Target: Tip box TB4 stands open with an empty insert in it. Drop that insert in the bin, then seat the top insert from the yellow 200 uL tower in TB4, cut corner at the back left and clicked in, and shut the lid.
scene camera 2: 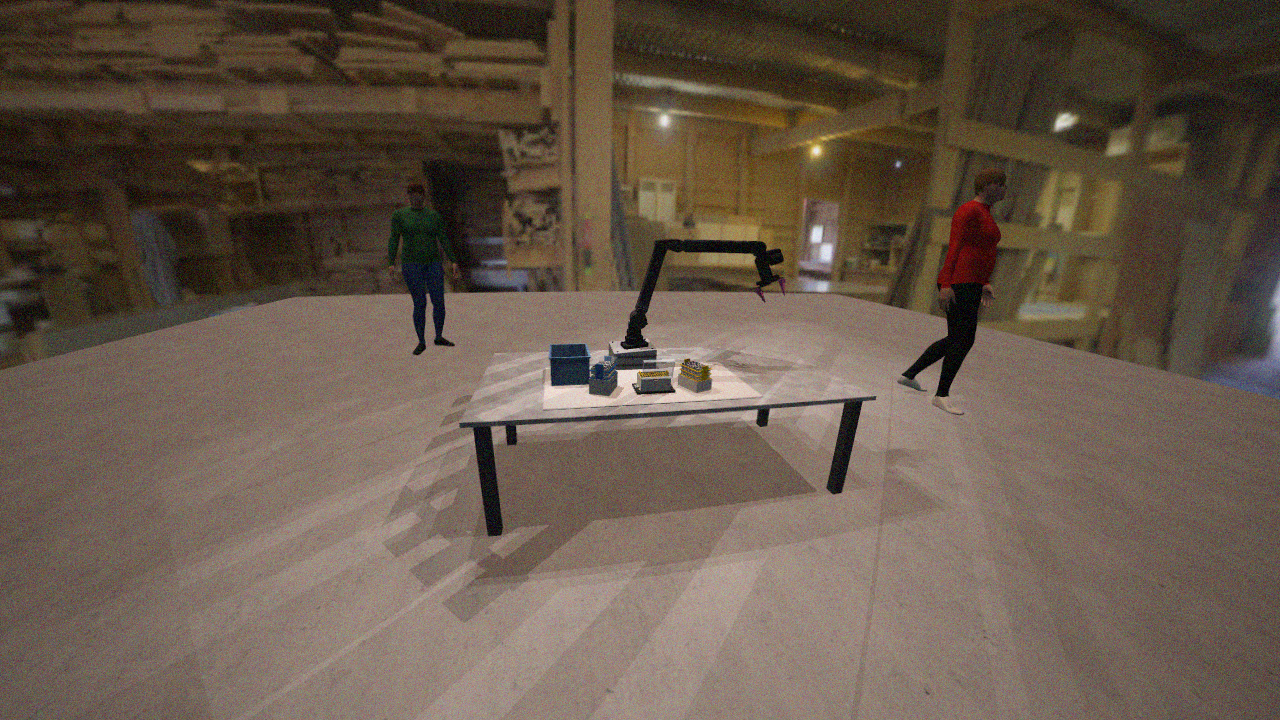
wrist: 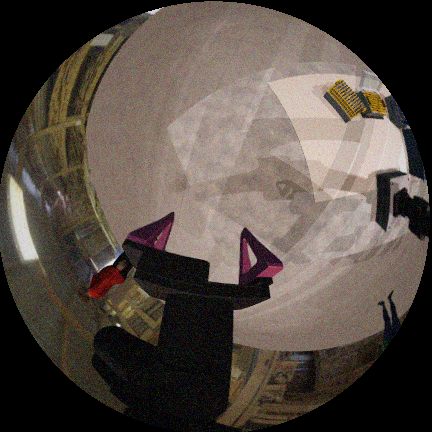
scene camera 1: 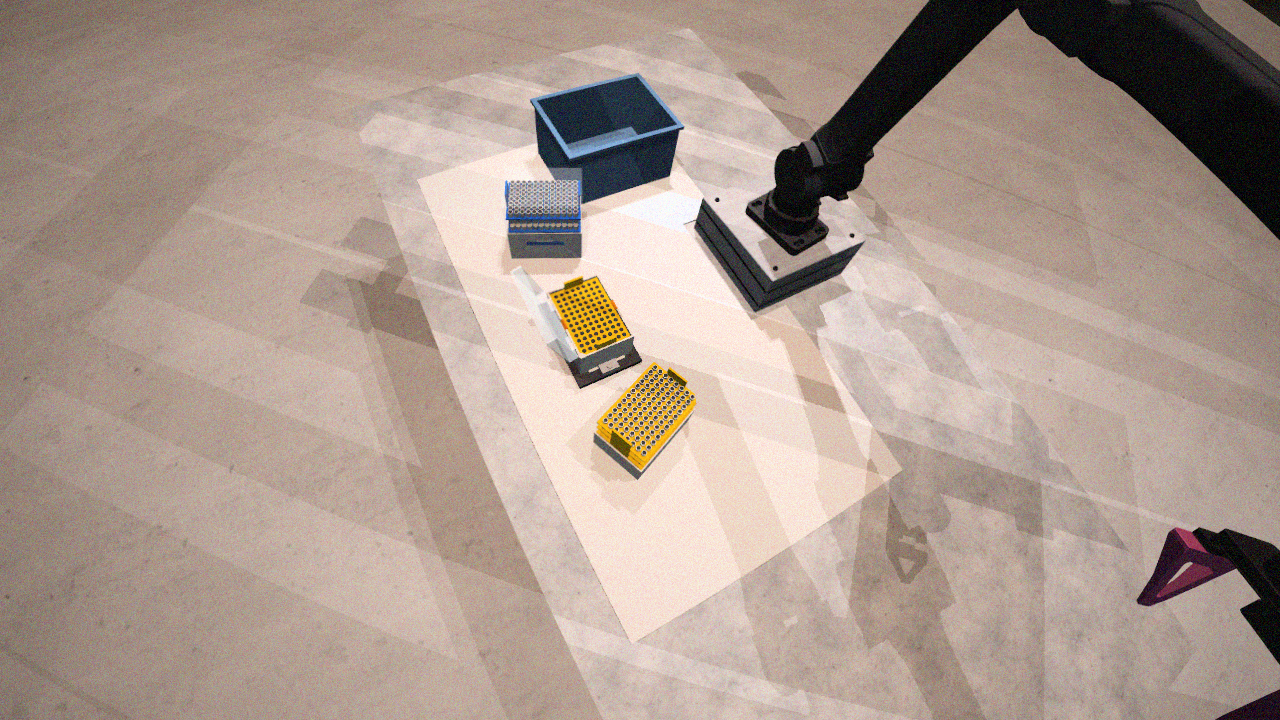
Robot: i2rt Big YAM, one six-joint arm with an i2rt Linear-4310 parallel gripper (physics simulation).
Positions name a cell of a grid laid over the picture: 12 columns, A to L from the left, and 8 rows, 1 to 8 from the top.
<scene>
My gripper (scene camera 1: L8) is open, holding nothing. A yellow insert (scene camera 1: F4) rests on a tip box TB4 (scene camera 1: F5). Also in view: a clear lid (scene camera 1: F4) and a blue bin (scene camera 1: F2).
My gripper is seen too in the wrist view (wrist: F5). The blue bin is seen too in scene camera 2 (scene camera 2: F5).
</scene>
